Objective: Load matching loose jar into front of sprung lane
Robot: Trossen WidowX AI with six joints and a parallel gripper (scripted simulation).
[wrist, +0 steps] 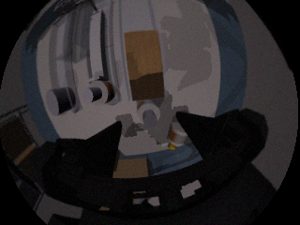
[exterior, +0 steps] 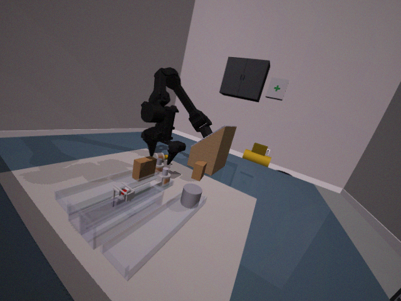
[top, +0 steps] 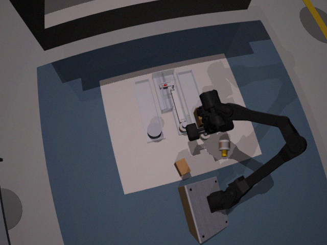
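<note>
My gripper tip is 70 mm short of the dark grey cylinder, 200 mm to the right of it and 20 mm above it. Also, from my gripper tip: clear sprung lane (210 mm ahead, 100 mm to the left, 30 mm below).
</note>
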